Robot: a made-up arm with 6 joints. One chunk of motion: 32 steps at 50 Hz.
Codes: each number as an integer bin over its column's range. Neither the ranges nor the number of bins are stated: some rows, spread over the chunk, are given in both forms.
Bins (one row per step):
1: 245 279 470 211 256 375
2: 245 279 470 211 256 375
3: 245 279 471 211 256 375
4: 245 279 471 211 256 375
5: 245 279 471 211 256 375
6: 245 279 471 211 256 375
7: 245 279 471 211 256 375
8: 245 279 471 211 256 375
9: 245 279 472 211 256 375
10: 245 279 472 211 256 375
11: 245 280 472 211 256 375
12: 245 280 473 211 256 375
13: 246 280 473 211 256 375
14: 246 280 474 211 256 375
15: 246 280 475 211 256 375
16: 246 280 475 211 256 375
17: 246 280 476 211 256 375
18: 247 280 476 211 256 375
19: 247 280 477 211 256 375
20: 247 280 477 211 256 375
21: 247 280 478 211 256 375
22: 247 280 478 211 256 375
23: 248 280 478 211 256 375
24: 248 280 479 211 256 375
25: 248 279 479 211 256 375
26: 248 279 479 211 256 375
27: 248 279 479 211 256 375
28: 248 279 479 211 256 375
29: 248 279 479 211 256 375
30: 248 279 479 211 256 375
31: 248 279 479 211 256 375
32: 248 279 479 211 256 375
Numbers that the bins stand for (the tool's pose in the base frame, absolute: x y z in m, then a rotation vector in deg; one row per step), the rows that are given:
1: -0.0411 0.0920 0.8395 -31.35 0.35 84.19
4: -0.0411 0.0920 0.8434 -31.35 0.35 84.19
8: -0.0411 0.0920 0.8434 -31.35 0.35 84.19
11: -0.0411 0.0959 0.8474 -31.35 0.35 84.19
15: -0.0372 0.0959 0.8591 -31.35 0.35 84.19
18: -0.0333 0.0959 0.8630 -31.35 0.35 84.19
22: -0.0333 0.0959 0.8708 -31.35 0.35 84.19
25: -0.0294 0.0920 0.8748 -31.35 0.35 84.19
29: -0.0294 0.0920 0.8748 -31.35 0.35 84.19
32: -0.0294 0.0920 0.8748 -31.35 0.35 84.19
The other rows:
2: -0.0411 0.0920 0.8395 -31.35 0.35 84.19
3: -0.0411 0.0920 0.8434 -31.35 0.35 84.19
5: -0.0411 0.0920 0.8434 -31.35 0.35 84.19
6: -0.0411 0.0920 0.8434 -31.35 0.35 84.19
7: -0.0411 0.0920 0.8434 -31.35 0.35 84.19
9: -0.0411 0.0920 0.8474 -31.35 0.35 84.19
10: -0.0411 0.0920 0.8474 -31.35 0.35 84.19
12: -0.0411 0.0959 0.8513 -31.35 0.35 84.19
13: -0.0372 0.0959 0.8513 -31.35 0.35 84.19
14: -0.0372 0.0959 0.8552 -31.35 0.35 84.19
16: -0.0372 0.0959 0.8591 -31.35 0.35 84.19
17: -0.0372 0.0959 0.8630 -31.35 0.35 84.19
19: -0.0333 0.0959 0.8669 -31.35 0.35 84.19
20: -0.0333 0.0959 0.8669 -31.35 0.35 84.19
21: -0.0333 0.0959 0.8708 -31.35 0.35 84.19
23: -0.0294 0.0959 0.8708 -31.35 0.35 84.19
24: -0.0294 0.0959 0.8748 -31.35 0.35 84.19
26: -0.0294 0.0920 0.8748 -31.35 0.35 84.19
27: -0.0294 0.0920 0.8748 -31.35 0.35 84.19
28: -0.0294 0.0920 0.8748 -31.35 0.35 84.19
30: -0.0294 0.0920 0.8748 -31.35 0.35 84.19
31: -0.0294 0.0920 0.8748 -31.35 0.35 84.19

